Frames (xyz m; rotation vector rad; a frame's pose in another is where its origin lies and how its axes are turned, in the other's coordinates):
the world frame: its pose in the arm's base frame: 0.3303 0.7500 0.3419 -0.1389 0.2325 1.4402
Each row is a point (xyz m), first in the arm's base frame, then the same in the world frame.
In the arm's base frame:
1: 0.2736 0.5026 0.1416
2: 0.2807 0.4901 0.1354
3: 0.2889 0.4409 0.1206
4: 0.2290 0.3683 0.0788
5: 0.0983 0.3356 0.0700
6: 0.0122 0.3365 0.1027
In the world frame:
1: -0.1966 0.0155 -0.2562
2: -0.2063 0.0066 -0.2646
3: -0.2493 -0.0085 -0.2899
4: -0.3159 0.0397 -0.3518
5: -0.3601 0.1646 -0.3777
6: -0.3769 0.2515 -0.3522

